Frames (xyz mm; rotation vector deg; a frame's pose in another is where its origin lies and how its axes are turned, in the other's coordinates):
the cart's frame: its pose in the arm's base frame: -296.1 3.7 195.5 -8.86 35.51 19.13
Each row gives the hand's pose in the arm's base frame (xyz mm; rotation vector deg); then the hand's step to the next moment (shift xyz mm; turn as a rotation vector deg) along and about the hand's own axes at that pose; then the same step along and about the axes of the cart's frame.
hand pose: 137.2 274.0 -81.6 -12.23 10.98 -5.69
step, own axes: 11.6 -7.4 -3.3 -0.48 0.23 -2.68
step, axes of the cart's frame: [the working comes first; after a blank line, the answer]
step, axes of the arm's base frame: 10.1 -9.2 -3.6 -0.99 -0.26 -2.54

7.4 -12.0 0.4 0.68 0.21 -2.64
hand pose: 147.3 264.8 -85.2 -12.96 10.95 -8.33
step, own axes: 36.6 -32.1 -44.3 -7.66 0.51 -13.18
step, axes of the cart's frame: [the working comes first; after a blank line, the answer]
step, axes of the arm's base frame: 22.6 -46.2 -41.1 -10.07 -1.00 -11.41

29.6 -49.4 -31.9 -1.18 3.09 -14.89
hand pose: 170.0 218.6 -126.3 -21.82 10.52 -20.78
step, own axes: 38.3 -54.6 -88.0 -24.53 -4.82 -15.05
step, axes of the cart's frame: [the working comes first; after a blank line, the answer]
step, axes of the arm's base frame: -3.0 -90.7 -62.9 -27.69 0.16 -9.22

11.4 -81.1 -74.1 -15.62 10.27 -22.41
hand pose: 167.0 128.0 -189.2 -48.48 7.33 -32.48
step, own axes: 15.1 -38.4 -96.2 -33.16 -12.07 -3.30
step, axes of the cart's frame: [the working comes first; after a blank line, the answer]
step, axes of the arm's base frame: -34.8 -92.7 -33.9 -34.22 8.75 2.97

-30.6 -73.0 -68.5 -25.59 20.09 -14.07
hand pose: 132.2 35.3 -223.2 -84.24 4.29 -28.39
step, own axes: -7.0 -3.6 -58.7 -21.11 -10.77 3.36
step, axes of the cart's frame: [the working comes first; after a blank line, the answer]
step, axes of the arm's base frame: -27.5 -52.2 -5.2 -20.74 10.60 5.50

-31.5 -38.9 -31.7 -16.33 16.97 -4.28
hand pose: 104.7 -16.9 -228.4 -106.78 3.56 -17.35
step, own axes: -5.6 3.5 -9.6 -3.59 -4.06 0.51
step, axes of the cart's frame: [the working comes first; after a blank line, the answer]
step, axes of the arm's base frame: -7.3 -8.9 -1.6 -3.79 2.44 3.06

-6.9 -5.7 -7.4 -4.07 3.48 0.99
